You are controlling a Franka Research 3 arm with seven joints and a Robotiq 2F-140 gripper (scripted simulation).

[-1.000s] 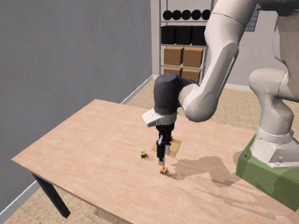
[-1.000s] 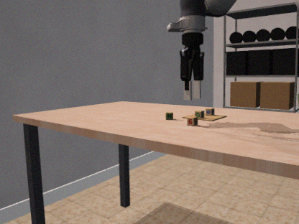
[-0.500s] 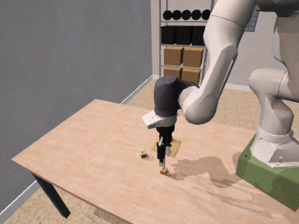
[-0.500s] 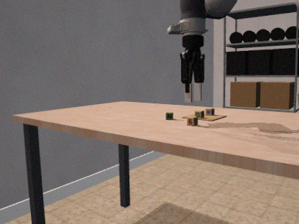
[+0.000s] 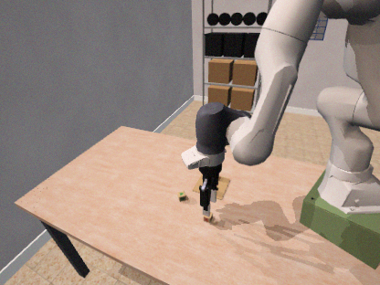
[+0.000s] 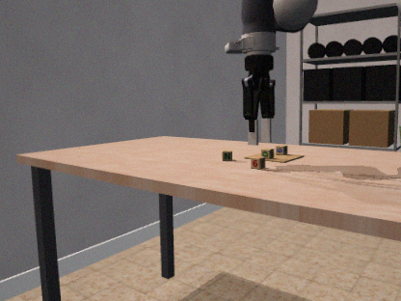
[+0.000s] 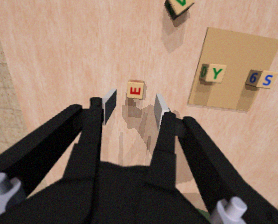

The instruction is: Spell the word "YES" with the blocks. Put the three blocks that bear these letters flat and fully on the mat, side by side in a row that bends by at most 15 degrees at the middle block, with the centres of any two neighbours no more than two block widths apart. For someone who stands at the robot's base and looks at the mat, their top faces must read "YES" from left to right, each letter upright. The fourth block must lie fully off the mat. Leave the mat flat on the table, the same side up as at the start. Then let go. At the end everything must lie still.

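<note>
Now: the E block 8 cm below my hand. Also, from my hand: green N block 14 cm ahead, 8 cm below, 7 cm to the right; Y block 14 cm to the right, 8 cm below, 3 cm ahead; tan mat 18 cm to the right, 9 cm below, 3 cm ahead.
</note>
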